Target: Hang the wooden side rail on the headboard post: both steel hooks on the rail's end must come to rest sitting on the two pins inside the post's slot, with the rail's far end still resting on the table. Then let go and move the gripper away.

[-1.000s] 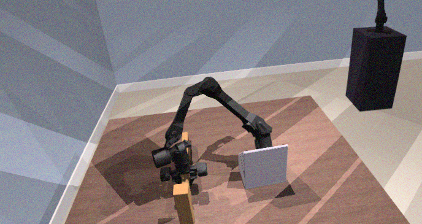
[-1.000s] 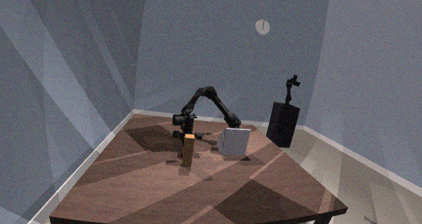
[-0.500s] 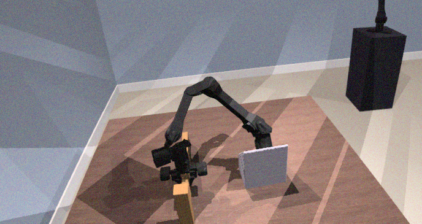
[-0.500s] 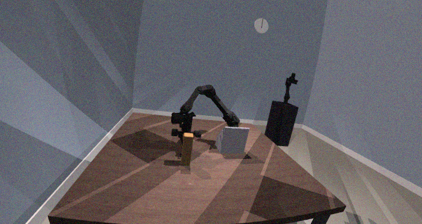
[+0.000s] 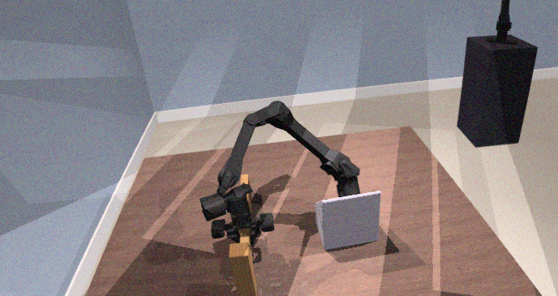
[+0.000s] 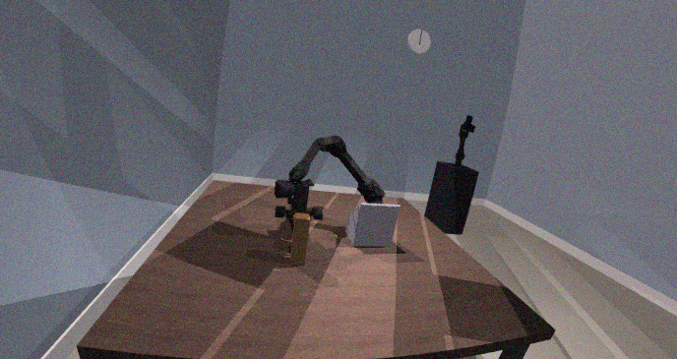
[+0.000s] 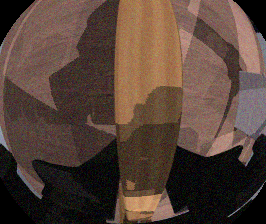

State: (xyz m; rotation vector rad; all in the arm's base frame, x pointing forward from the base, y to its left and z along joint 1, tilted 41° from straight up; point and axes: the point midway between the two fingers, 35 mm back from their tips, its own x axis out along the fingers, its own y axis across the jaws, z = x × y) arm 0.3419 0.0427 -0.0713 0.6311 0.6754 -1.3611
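My gripper tip is 10 mm past the wooden headboard post, 160 mm to the right of it and 50 mm below it.
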